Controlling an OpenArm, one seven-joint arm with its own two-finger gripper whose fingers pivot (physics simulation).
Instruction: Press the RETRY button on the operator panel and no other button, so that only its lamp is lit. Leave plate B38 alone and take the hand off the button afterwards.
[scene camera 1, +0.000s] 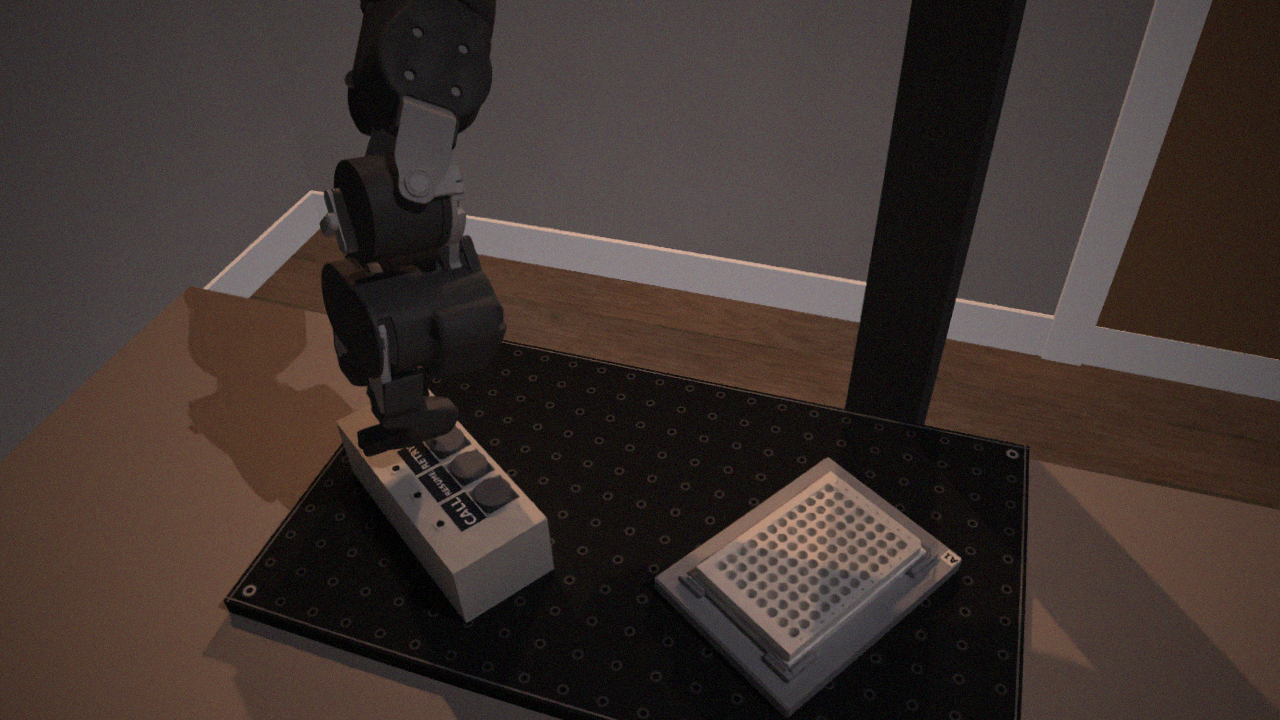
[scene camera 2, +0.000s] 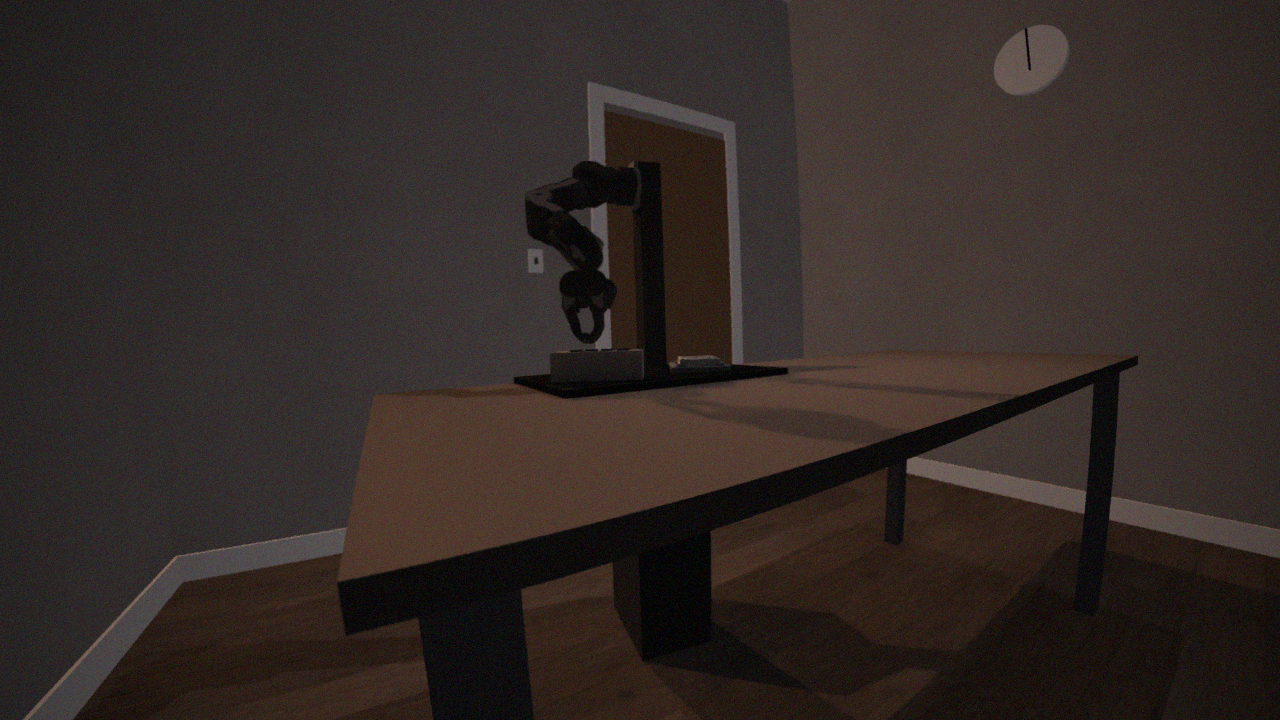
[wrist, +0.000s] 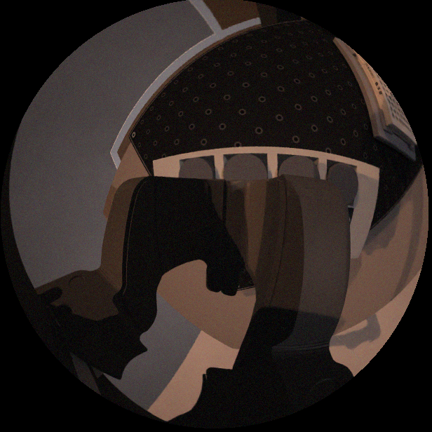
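Observation:
The beige operator panel has grey round buttons. In scene camera 1 the RETRY button partly shows, with RESUME and CALL beside it; the far-end button is hidden behind the fingers. The visible lamps are dark. My gripper is shut and empty, low over the panel's far end, partly covering the RETRY label. Scene camera 2 shows a small gap beneath the tips. The white well plate sits apart from the gripper.
The plate rests in a grey holder marked A1. Panel and holder stand on a black perforated board. A dark upright post rises at the board's back edge. The brown table extends around the board.

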